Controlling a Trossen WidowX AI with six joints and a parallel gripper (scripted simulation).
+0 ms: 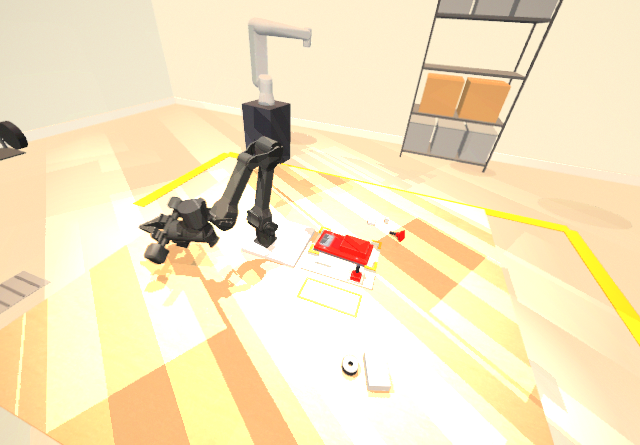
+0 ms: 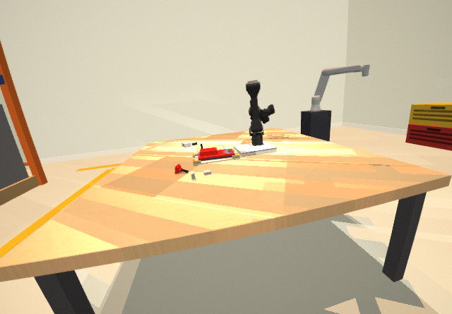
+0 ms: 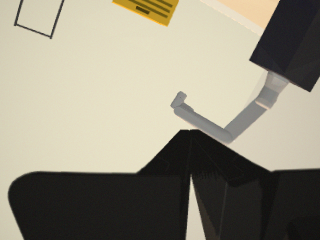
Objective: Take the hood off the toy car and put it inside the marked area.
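Now: gripper tip 51 cm short of the hood, 42 cm to the right of it and 15 cm above it. From my gripper tip the other things lie so: wheel 66 cm ahead, 4 cm to the left, 18 cm below.
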